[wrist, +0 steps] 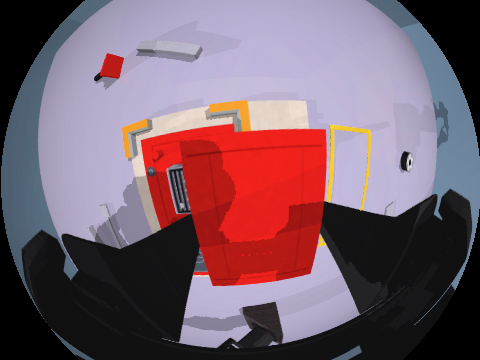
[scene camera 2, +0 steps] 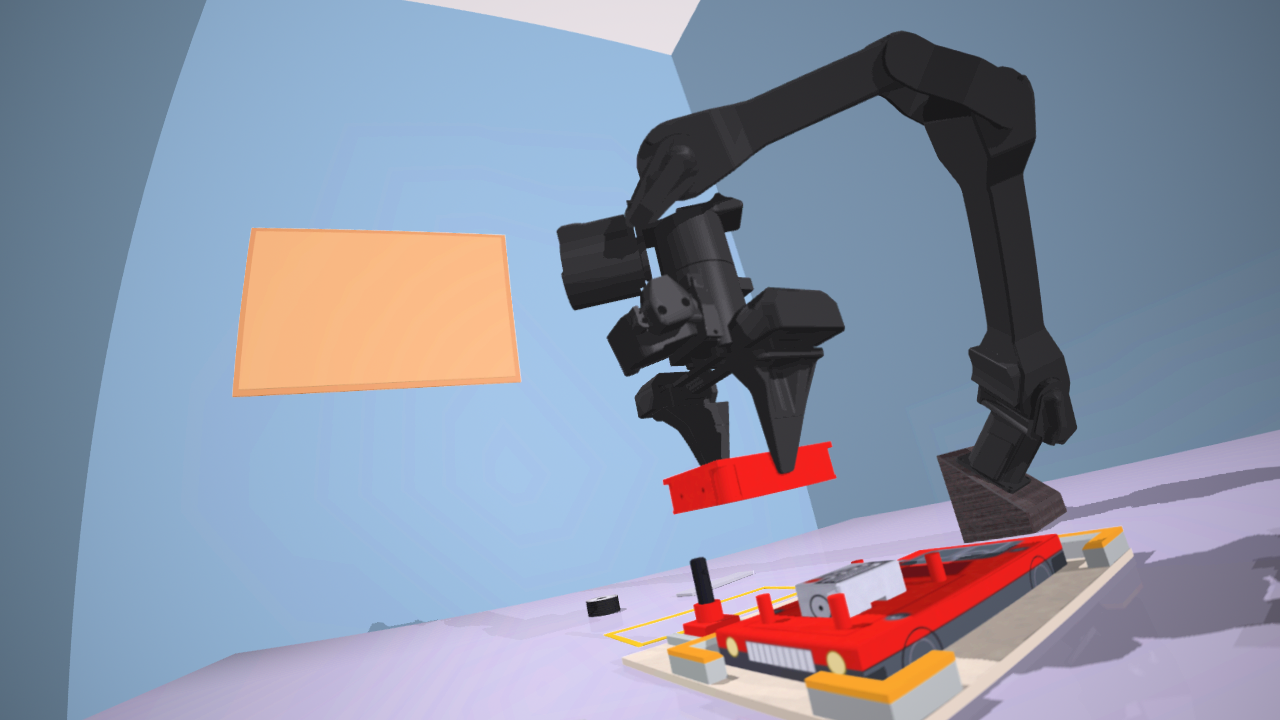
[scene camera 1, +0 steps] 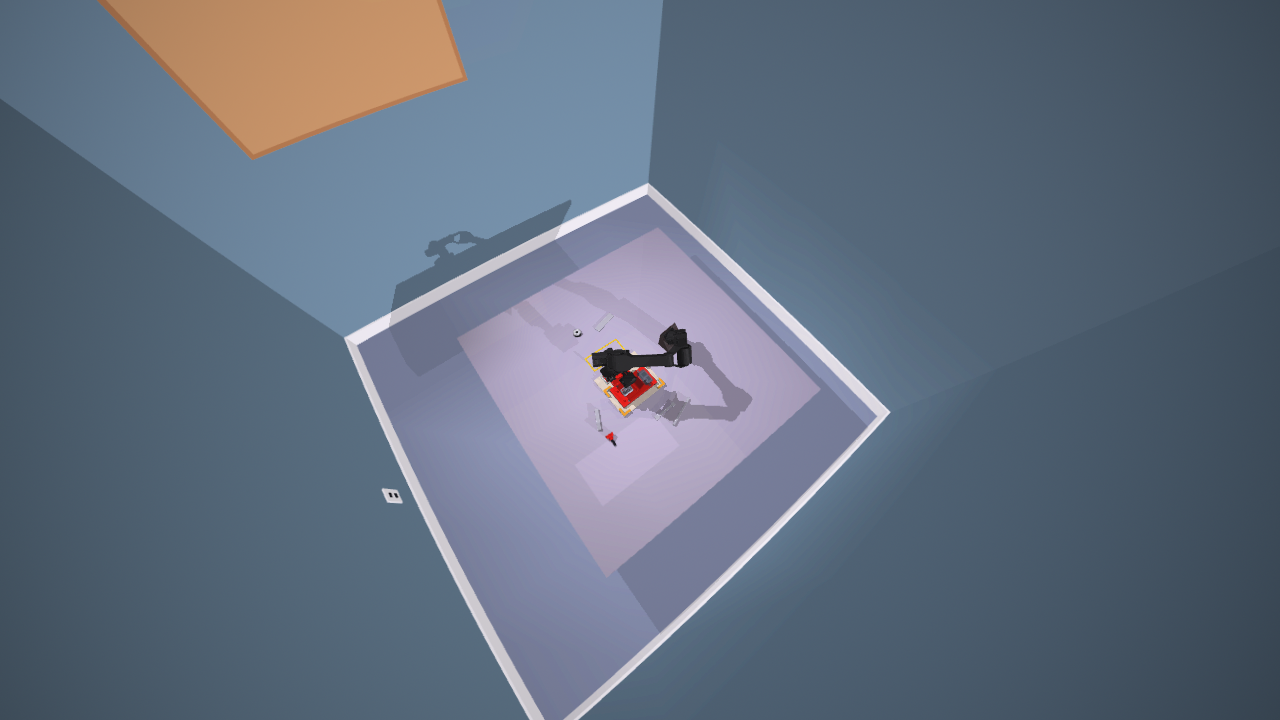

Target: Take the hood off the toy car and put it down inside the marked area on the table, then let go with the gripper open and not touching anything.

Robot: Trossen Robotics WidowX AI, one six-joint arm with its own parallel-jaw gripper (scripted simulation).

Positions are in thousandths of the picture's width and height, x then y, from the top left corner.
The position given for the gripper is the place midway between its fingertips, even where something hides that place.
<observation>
The gripper (scene camera 2: 587, 670) holds a hood (scene camera 2: 568, 669). Further things: a grey engine block (scene camera 2: 674, 810).
The hood shows as well in the wrist view (wrist: 536, 549). The grey engine block is seen too in the wrist view (wrist: 368, 499). The gripper shows as well in the wrist view (wrist: 539, 596).
</observation>
